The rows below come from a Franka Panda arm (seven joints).
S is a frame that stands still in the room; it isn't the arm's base.
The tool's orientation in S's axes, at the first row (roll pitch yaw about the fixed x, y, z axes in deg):
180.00, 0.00, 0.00
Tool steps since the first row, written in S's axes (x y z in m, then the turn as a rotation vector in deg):
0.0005, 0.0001, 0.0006, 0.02, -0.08, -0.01
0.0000, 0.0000, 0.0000, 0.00, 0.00, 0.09
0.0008, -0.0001, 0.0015, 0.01, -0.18, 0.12
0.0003, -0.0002, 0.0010, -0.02, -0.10, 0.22
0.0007, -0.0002, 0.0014, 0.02, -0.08, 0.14
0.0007, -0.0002, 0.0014, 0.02, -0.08, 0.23
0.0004, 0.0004, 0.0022, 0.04, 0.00, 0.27
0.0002, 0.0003, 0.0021, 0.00, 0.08, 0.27
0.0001, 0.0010, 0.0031, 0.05, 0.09, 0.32
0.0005, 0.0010, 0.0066, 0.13, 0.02, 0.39
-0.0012, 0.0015, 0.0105, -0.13, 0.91, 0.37
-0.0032, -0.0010, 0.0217, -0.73, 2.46, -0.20
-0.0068, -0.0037, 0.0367, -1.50, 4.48, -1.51
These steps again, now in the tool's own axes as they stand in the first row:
0.0005, -0.0001, -0.0006, 0.02, 0.08, 0.01
0.0000, 0.0000, 0.0000, 0.00, 0.00, -0.09
0.0008, 0.0001, -0.0015, 0.01, 0.18, -0.12
0.0003, 0.0002, -0.0010, -0.02, 0.10, -0.22
0.0007, 0.0002, -0.0014, 0.02, 0.08, -0.14
0.0007, 0.0002, -0.0014, 0.02, 0.08, -0.23
0.0004, -0.0004, -0.0022, 0.04, 0.00, -0.27
0.0002, -0.0003, -0.0021, 0.00, -0.08, -0.27
0.0001, -0.0010, -0.0031, 0.05, -0.09, -0.32
0.0005, -0.0010, -0.0066, 0.13, -0.02, -0.39
-0.0012, -0.0015, -0.0105, -0.13, -0.91, -0.37
-0.0032, 0.0010, -0.0217, -0.73, -2.46, 0.20
-0.0068, 0.0037, -0.0367, -1.50, -4.48, 1.51

